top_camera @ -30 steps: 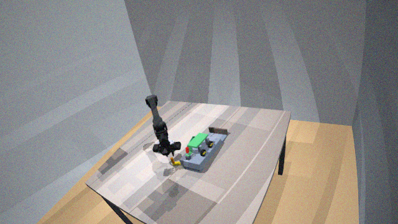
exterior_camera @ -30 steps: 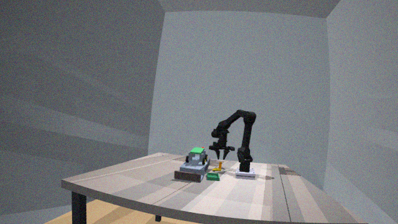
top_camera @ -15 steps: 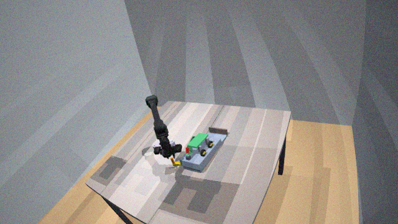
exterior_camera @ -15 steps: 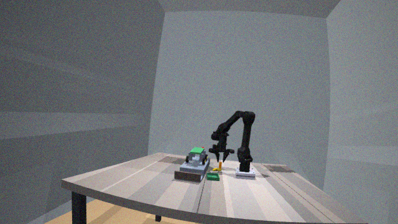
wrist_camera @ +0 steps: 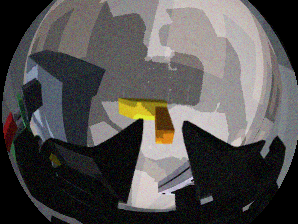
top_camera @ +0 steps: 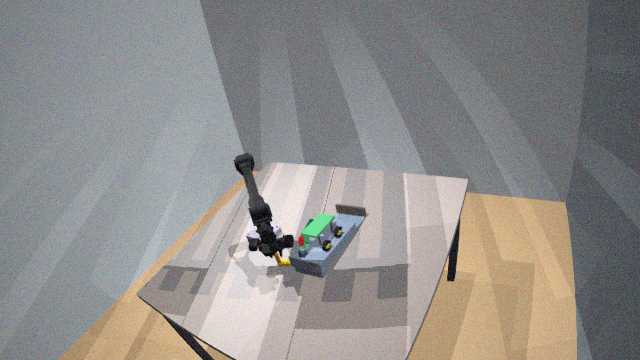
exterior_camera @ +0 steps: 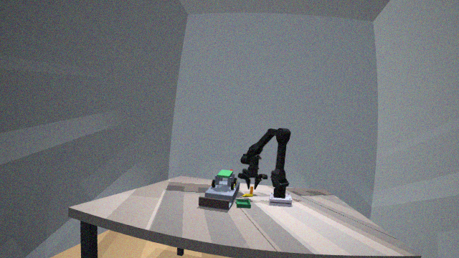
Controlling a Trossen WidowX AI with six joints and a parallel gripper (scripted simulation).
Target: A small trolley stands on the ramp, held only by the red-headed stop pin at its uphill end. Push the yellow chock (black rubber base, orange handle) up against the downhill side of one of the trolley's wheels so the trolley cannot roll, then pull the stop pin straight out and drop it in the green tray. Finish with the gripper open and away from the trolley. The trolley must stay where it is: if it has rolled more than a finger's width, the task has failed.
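The yellow chock is 20 mm ahead of my gripper tip, 10 mm to the left of it and 30 mm below it. Also, from my gripper tip: trolley: 140 mm ahead, 150 mm to the left, 60 mm above; red-headed stop pin: 130 mm ahead, 40 mm to the left, 80 mm above; dark end wall: 110 mm ahead, 410 mm to the left, 20 mm below.
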